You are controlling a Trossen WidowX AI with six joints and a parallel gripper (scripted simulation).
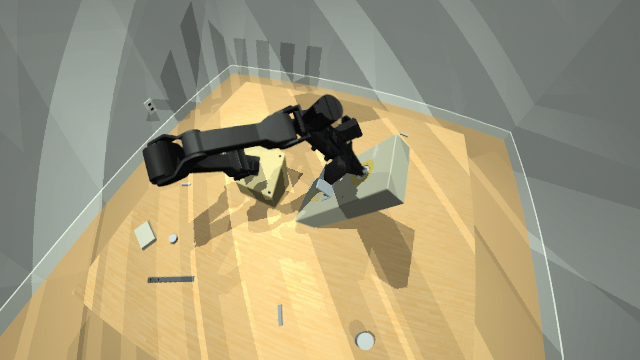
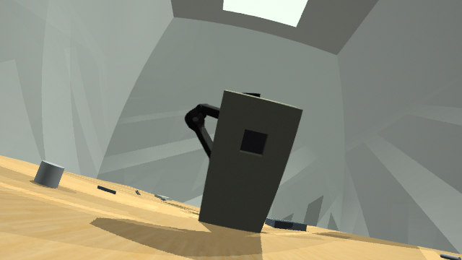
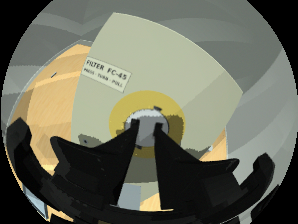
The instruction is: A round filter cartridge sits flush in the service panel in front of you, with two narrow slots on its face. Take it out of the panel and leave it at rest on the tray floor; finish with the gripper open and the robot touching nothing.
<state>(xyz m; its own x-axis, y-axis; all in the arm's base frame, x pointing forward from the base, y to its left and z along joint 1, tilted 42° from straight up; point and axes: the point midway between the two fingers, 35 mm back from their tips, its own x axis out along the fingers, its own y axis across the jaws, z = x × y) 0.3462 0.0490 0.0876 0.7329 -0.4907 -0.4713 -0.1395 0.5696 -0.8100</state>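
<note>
The round filter cartridge is 2 cm ahead of my gripper tip and 1 cm below it. From my gripper tip the other things lie so: cream service panel: 3 cm behind, 8 cm below; then grey-blue tray: 39 cm behind, 31 cm to the left, 24 cm below; then short bar: 12 cm behind, 38 cm to the right, 24 cm below.
</note>
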